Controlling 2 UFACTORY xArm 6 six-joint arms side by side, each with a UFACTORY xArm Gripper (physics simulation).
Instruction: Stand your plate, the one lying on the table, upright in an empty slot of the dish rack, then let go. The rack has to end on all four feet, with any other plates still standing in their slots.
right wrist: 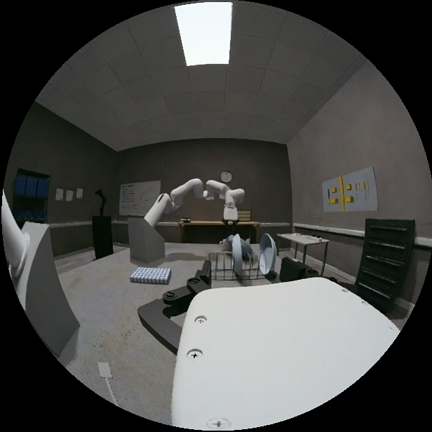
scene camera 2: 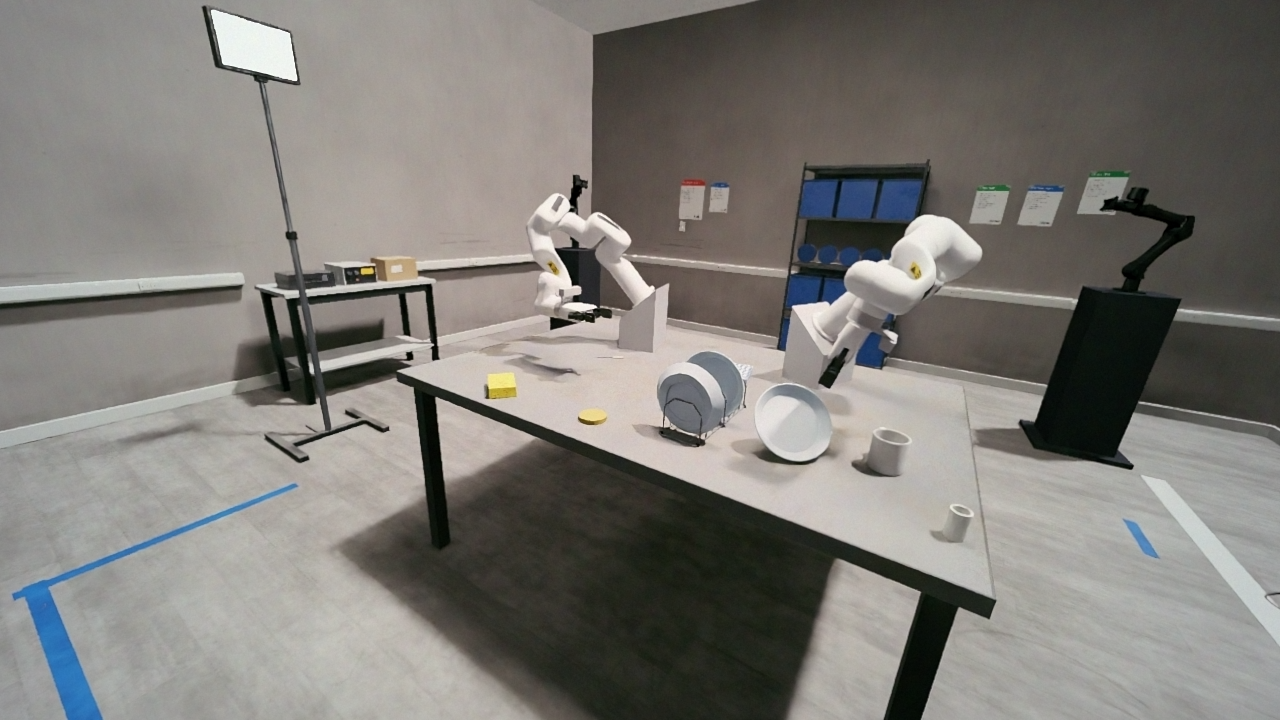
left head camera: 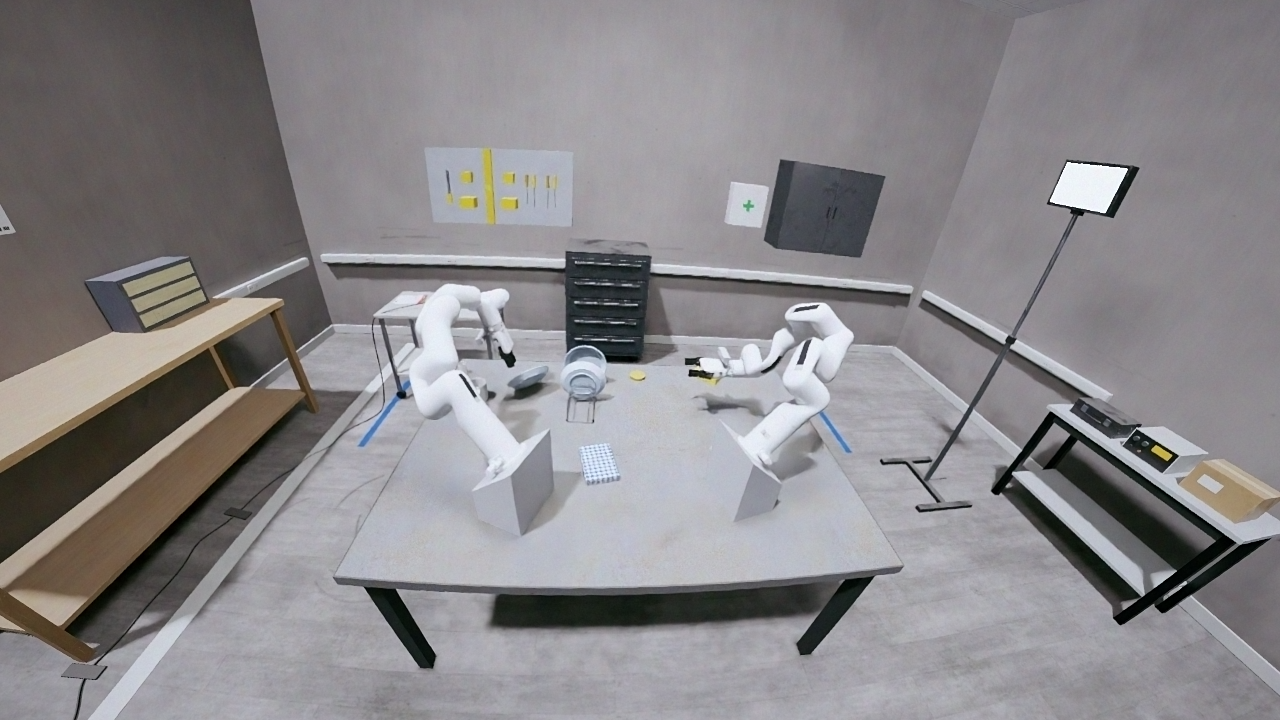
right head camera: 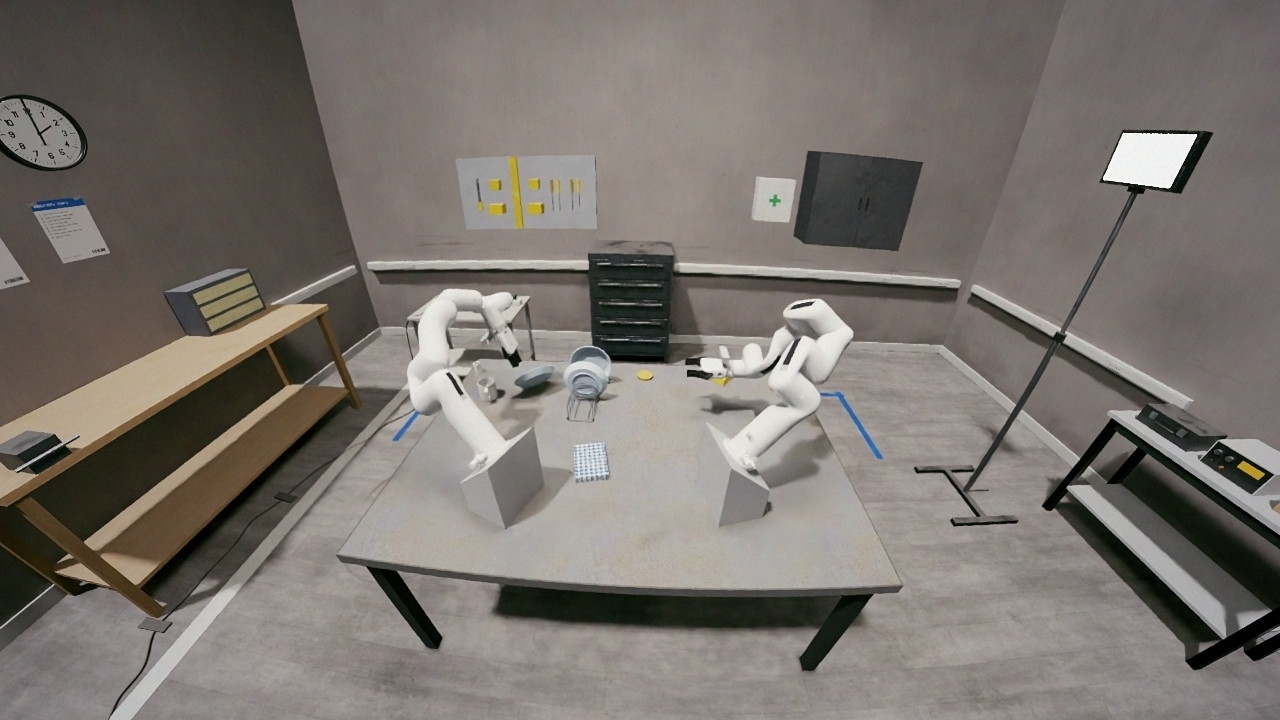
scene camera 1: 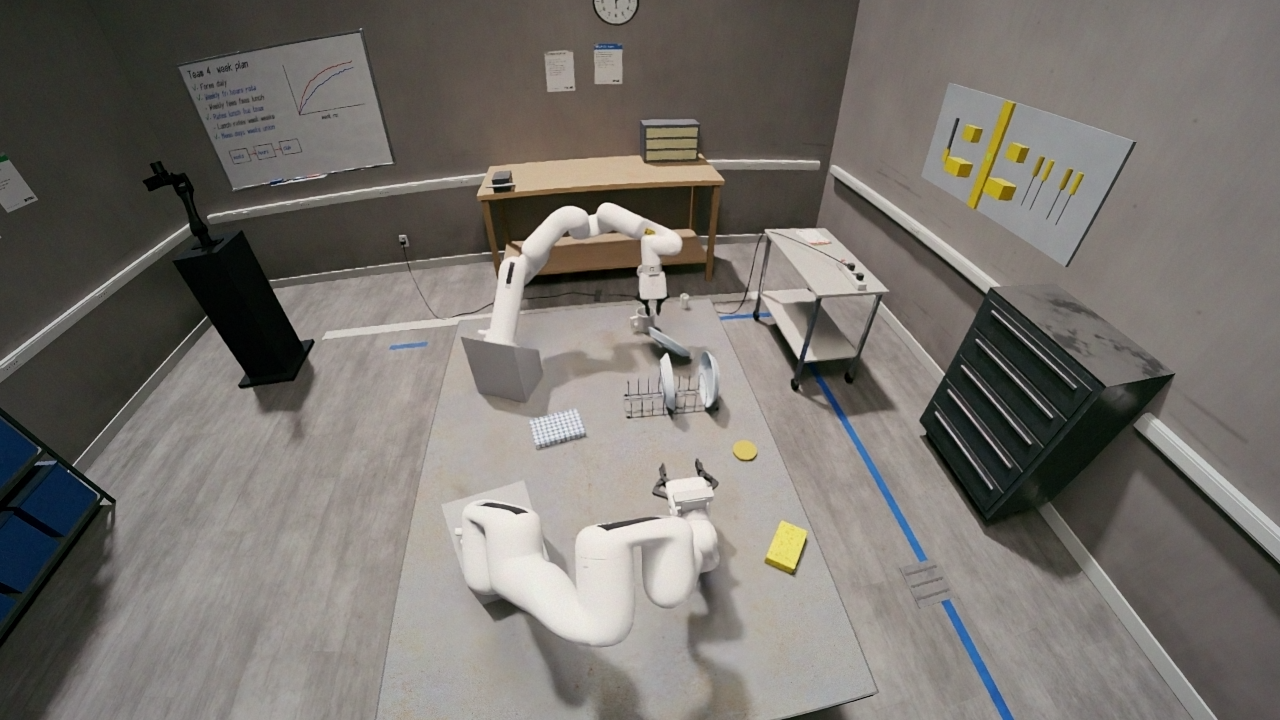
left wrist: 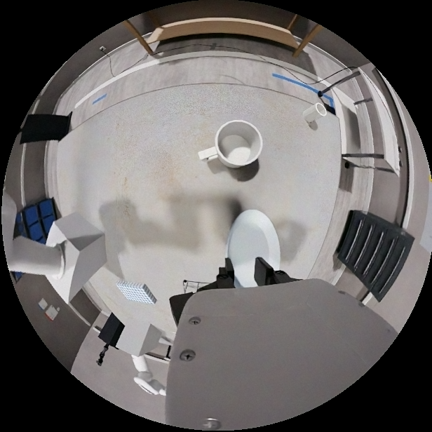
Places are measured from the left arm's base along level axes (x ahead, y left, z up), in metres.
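Pixels of known places: left gripper, between the fingertips: [scene camera 2: 825,383] [left head camera: 512,364] [right head camera: 517,364] [scene camera 1: 653,315]; right gripper, between the fingertips: [scene camera 2: 603,316] [left head camera: 686,367] [right head camera: 686,367] [scene camera 1: 679,463]; left arm's base, origin of its link: [scene camera 2: 825,327] [left head camera: 511,459] [right head camera: 496,454] [scene camera 1: 500,343]; right arm's base, origin of its link: [left head camera: 750,452] [right head camera: 737,455].
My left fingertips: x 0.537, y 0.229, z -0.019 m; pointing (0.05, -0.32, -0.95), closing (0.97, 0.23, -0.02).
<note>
Ahead of a thing's pixels: the offset from my left fingertips to its middle.
The loose pale blue plate @(dx +0.063, dy -0.043, dz -0.104 m) [left head camera: 528,380] [scene camera 1: 669,342] [scene camera 2: 793,423] [left wrist: 254,242] stands steeply tilted, its lower edge at the table, between the mug and the rack. My left gripper [scene camera 1: 652,307] [scene camera 2: 834,368] [left wrist: 242,268] is open at the plate's upper edge; the fingers stand apart and do not grip it. The wire dish rack [left head camera: 580,421] [scene camera 2: 682,437] stands on the table with two upright plates, one @(dx +0.059, dy -0.292, dz -0.076 m) [scene camera 1: 666,382] near its middle and one @(dx +0.213, dy -0.264, dz -0.076 m) [scene camera 1: 708,380] at its right end in scene camera 1. Its left slots there are empty. My right gripper [scene camera 1: 682,472] [right wrist: 247,270] is open and empty, above the table.
A white mug @(dx -0.051, dy +0.153, dz -0.138 m) [scene camera 2: 887,452] [left wrist: 239,145] and a small white cup @(dx +0.132, dy +0.336, dz -0.151 m) [scene camera 2: 957,522] [left wrist: 315,113] stand beyond the plate. A checked cloth @(dx -0.308, dy -0.447, dz -0.169 m) [scene camera 1: 557,428], a yellow disc @(dx +0.328, dy -0.504, dz -0.174 m) [scene camera 1: 744,450] and a yellow sponge @(dx +0.416, dy -0.855, dz -0.163 m) [scene camera 1: 785,547] lie on the table around the rack and right arm.
</note>
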